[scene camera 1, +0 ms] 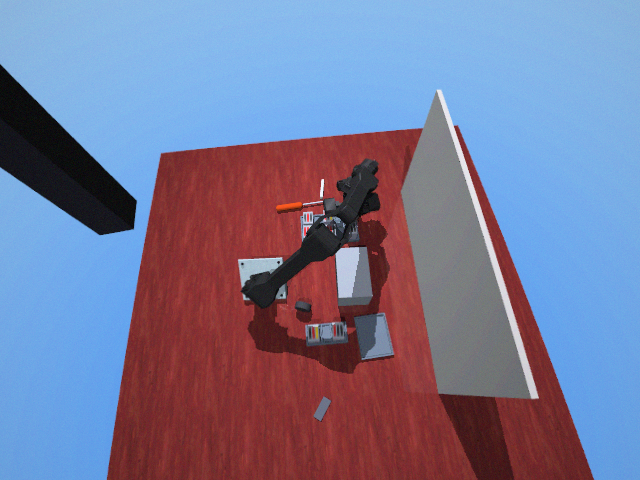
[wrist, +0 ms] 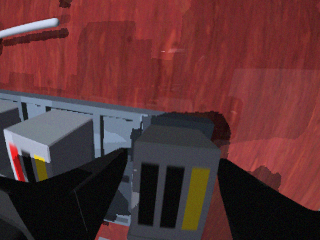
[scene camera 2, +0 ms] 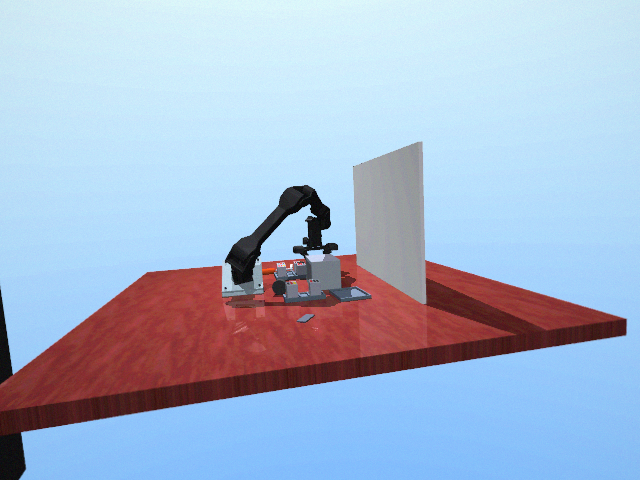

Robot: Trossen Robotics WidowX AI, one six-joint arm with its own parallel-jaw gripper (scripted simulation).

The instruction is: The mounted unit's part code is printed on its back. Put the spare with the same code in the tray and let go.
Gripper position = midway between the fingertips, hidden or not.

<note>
My gripper (wrist: 173,159) is open and holds nothing. I also see a grey mounted unit (scene camera 1: 353,280) and a tall grey panel (scene camera 1: 476,347).
The grey mounted unit also shows in scene camera 2 (scene camera 2: 326,267). The tall grey panel shows as well in scene camera 2 (scene camera 2: 388,190).
</note>
